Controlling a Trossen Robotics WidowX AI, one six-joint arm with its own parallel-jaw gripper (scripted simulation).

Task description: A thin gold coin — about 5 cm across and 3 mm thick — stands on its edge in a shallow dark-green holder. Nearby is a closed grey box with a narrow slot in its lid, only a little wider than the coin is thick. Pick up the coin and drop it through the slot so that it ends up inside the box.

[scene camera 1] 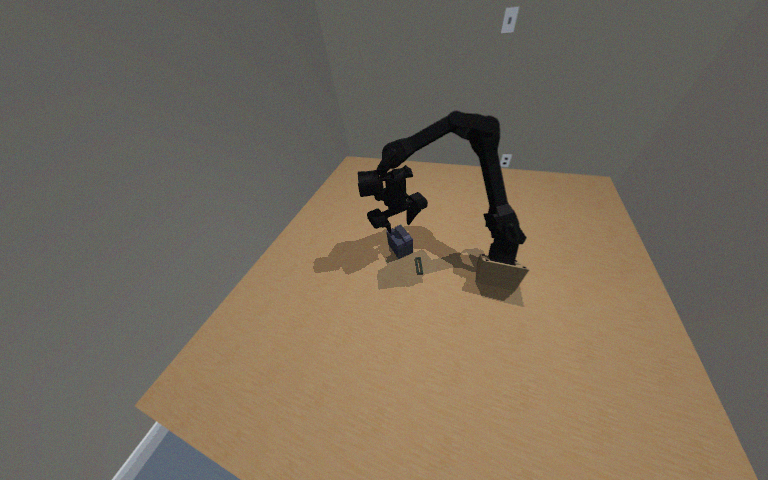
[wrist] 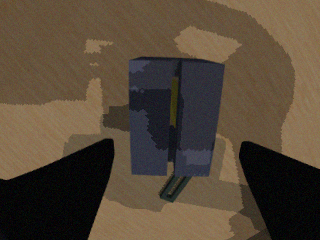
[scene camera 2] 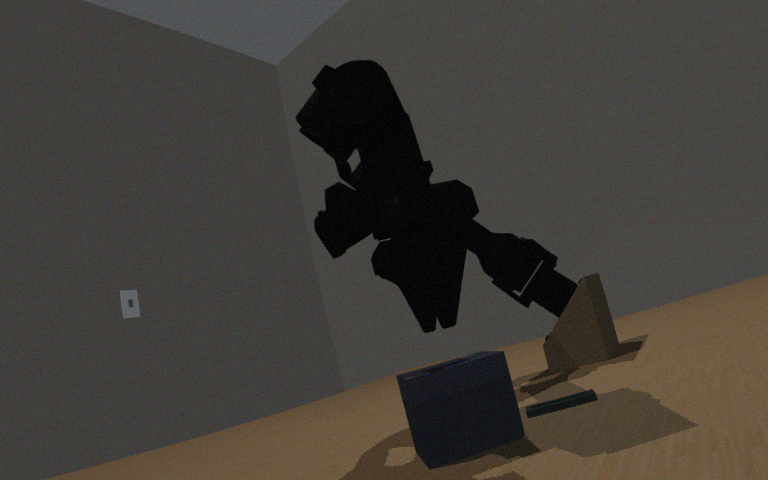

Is my gripper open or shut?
Open.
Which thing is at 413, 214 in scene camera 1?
My gripper.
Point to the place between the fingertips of my gripper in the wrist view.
178, 148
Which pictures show my gripper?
Scene camera 1, the wrist view and scene camera 2: all of them.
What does my gripper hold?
Nothing.
